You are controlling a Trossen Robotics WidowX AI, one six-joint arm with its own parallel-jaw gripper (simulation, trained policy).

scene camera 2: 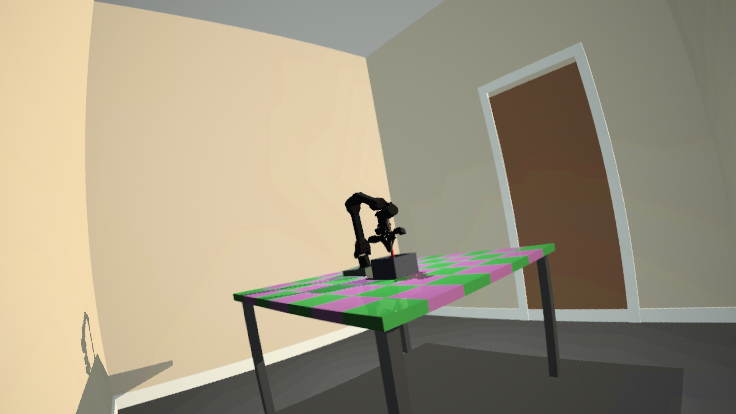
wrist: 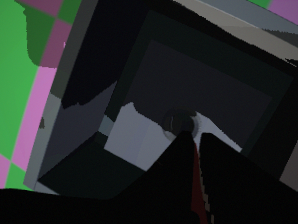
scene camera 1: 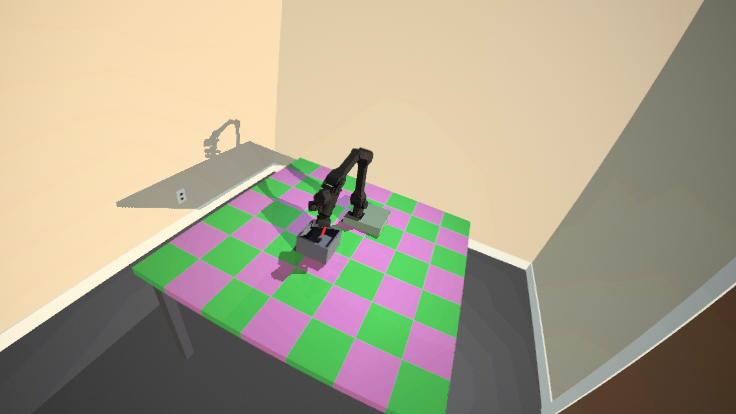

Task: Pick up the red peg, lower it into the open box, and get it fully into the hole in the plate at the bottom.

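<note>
Visible to me: a grey box, a plate, and my gripper.
</note>
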